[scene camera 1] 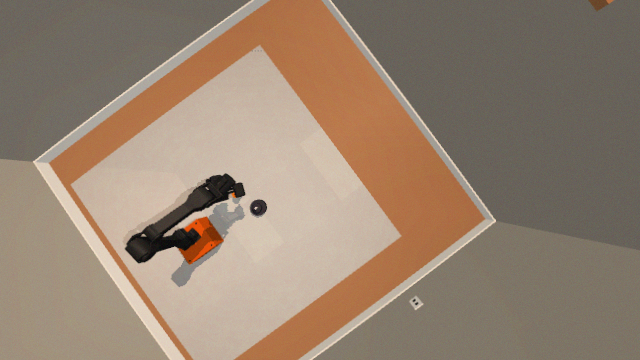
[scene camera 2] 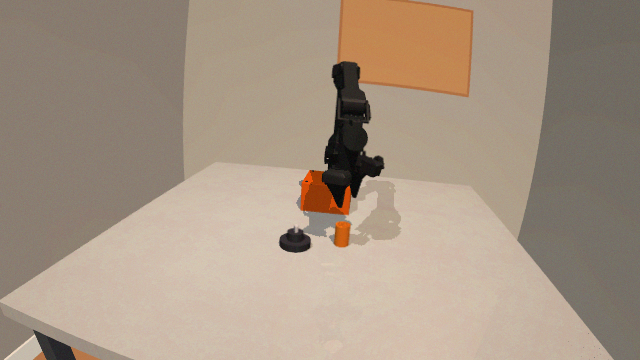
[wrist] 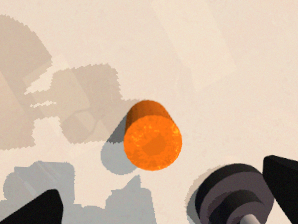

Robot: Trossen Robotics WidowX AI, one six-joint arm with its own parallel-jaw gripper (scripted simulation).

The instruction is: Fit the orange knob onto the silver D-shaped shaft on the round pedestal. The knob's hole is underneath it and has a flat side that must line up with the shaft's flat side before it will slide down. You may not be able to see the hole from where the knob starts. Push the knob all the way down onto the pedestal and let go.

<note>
My gripper [scene camera 2: 347, 202] is open, holding nothing. Further things: an orange knob [wrist: 152, 140].
My gripper shows as well in the wrist view [wrist: 164, 184].
</note>
